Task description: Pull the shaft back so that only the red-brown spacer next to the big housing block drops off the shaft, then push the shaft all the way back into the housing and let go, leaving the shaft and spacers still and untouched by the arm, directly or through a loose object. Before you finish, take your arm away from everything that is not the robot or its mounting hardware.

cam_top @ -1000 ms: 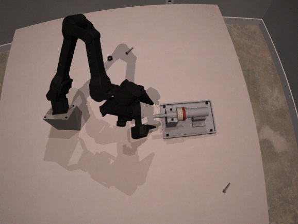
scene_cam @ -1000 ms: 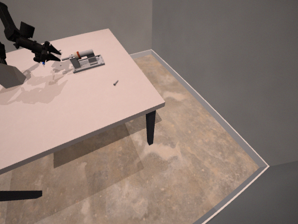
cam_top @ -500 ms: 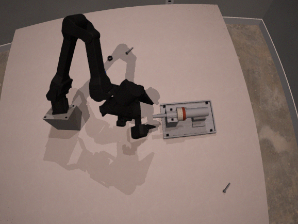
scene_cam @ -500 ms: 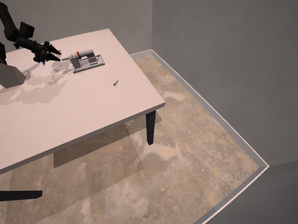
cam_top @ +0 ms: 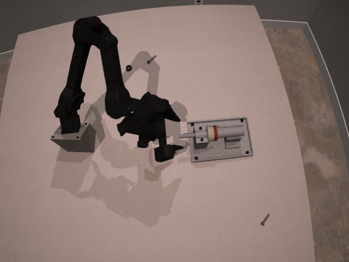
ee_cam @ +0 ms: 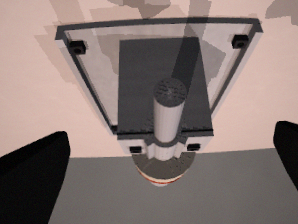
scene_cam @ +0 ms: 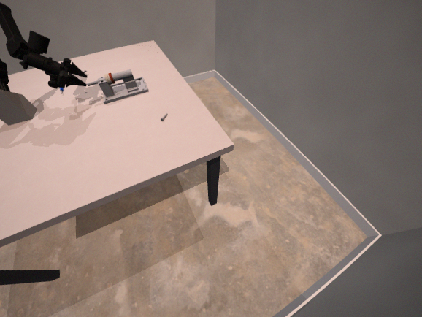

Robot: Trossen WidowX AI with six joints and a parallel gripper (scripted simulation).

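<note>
The grey shaft lies 10 cm ahead of my hand, 4 cm below it and 1 cm to the right of it. From my hand the other things lie so: red-brown spacer: 14 cm ahead, 4 cm below, 1 cm to the right; blue screwdriver: 22 cm to the left, 16 cm behind, 11 cm below; cream spacer: 11 cm ahead, 4 cm below, 1 cm to the right.
</note>
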